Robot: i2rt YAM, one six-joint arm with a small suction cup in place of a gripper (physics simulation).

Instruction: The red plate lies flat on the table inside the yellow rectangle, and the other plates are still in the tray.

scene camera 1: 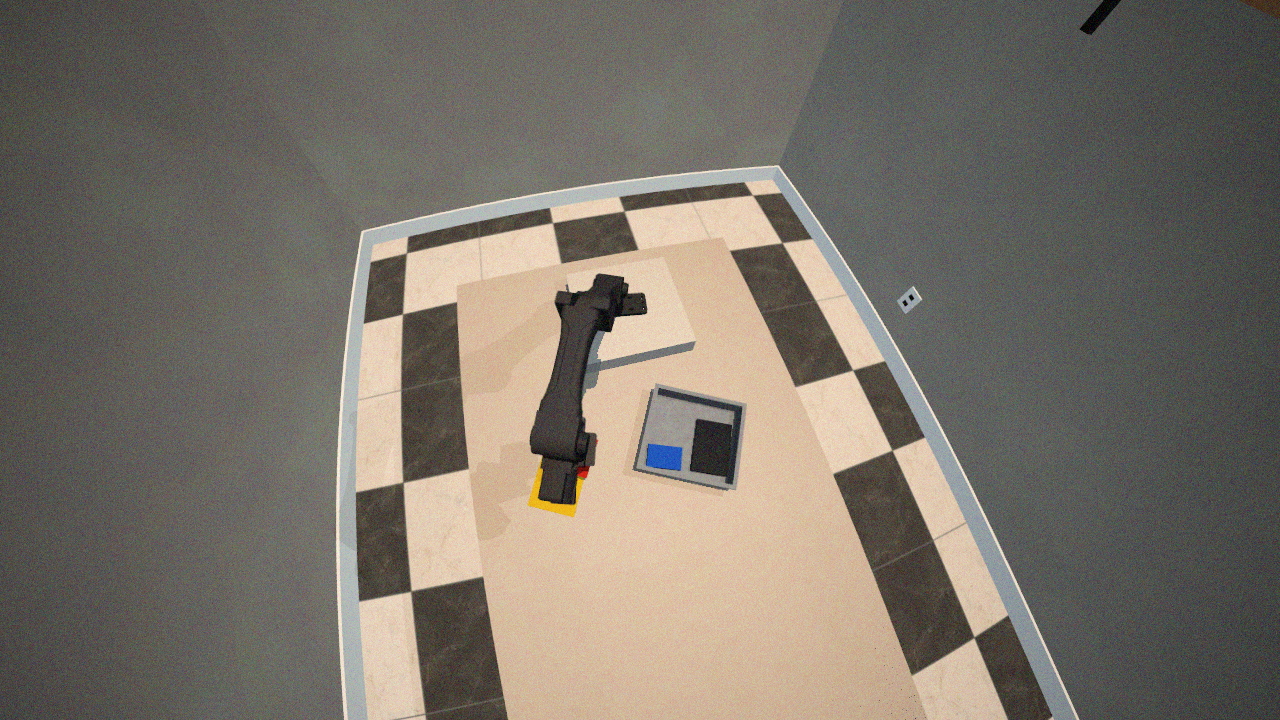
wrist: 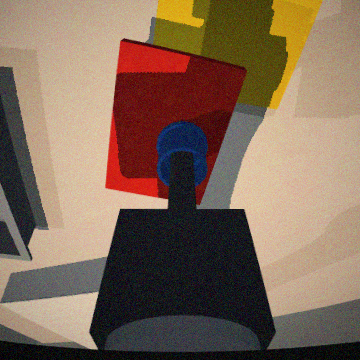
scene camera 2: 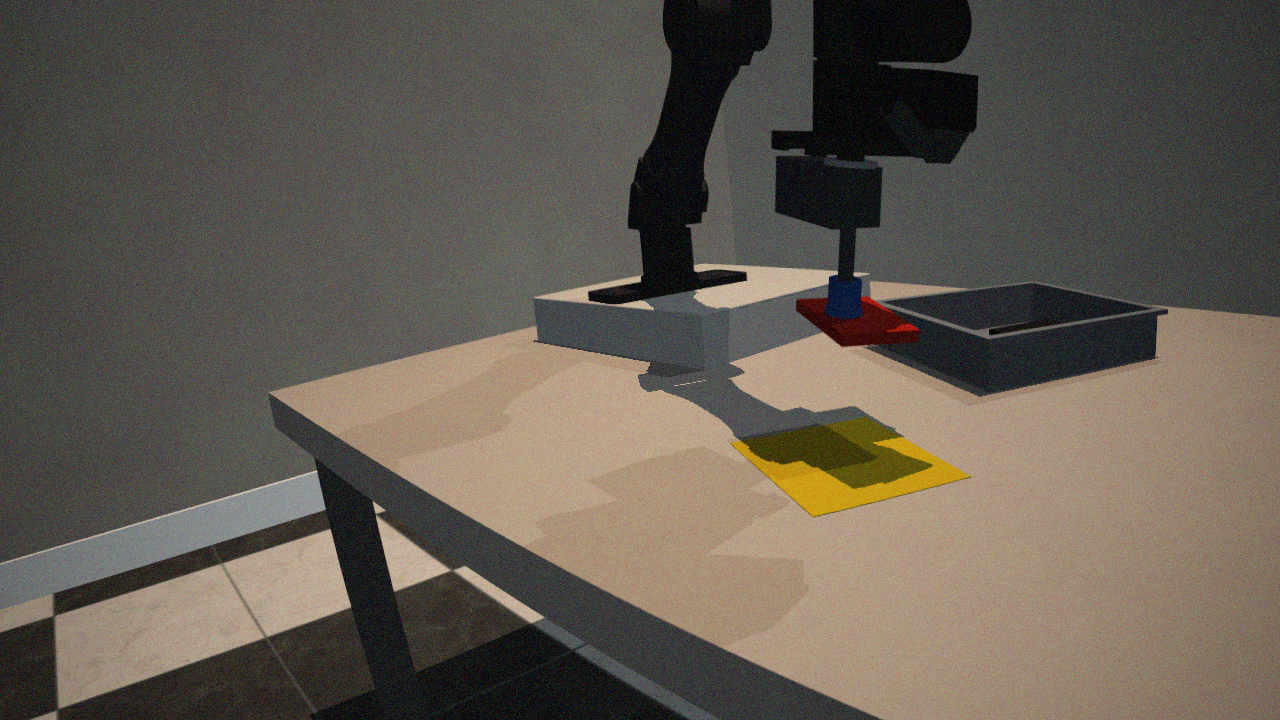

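Where they show: hand, tool point: (wrist: 181, 136) (scene camera 2: 842, 326); arm's base, link origin: (scene camera 2: 670, 289).
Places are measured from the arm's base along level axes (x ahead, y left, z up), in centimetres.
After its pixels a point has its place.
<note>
My suction cup (scene camera 2: 844, 298) (wrist: 182, 155) @[x 40.9, y -12.2, z 2.2 cm] is blue and holds the red plate (scene camera 2: 861, 333) @[x 45.2, y -14.8, z 2.6 cm] (wrist: 150, 105) @[x 43.6, y -11.0, z 2.8 cm] in the air, roughly level, above the table. In scene camera 1 a small corner of the red plate (scene camera 1: 582, 472) @[x 45.7, y -11.0, z 2.5 cm] shows beside the arm, which hides the cup. The yellow rectangle (scene camera 1: 547, 508) @[x 52.2, y -20.8, z -5.7 cm] (scene camera 2: 832, 498) @[x 50.0, y -23.0, z -5.7 cm] (wrist: 300, 30) @[x 43.6, y -22.3, z -5.7 cm] lies flat on the table below, partly in the shadow of arm and plate. The blue plate (scene camera 1: 664, 457) @[x 43.1, y 9.1, z -4.5 cm] and the black plate (scene camera 1: 711, 447) @[x 42.1, y 21.5, z -4.4 cm] lie in the grey tray (scene camera 1: 738, 447) @[x 43.8, y 27.4, z -0.7 cm] (scene camera 2: 1074, 356) @[x 48.7, y 12.5, z -4.0 cm] (wrist: 17, 150) @[x 37.0, y 5.4, z -5.6 cm].
The white base block (scene camera 1: 666, 313) @[x 3.7, y 15.4, z -0.1 cm] (scene camera 2: 617, 332) @[x 3.8, y -10.3, z -3.1 cm] carries the arm at the back of the table (scene camera 1: 680, 608) @[x 78.5, y 7.7, z -5.7 cm] (scene camera 2: 1074, 573) @[x 66.9, y -21.8, z -5.7 cm]. The tray's raised walls stand to the right of the yellow rectangle in both scene views.
</note>
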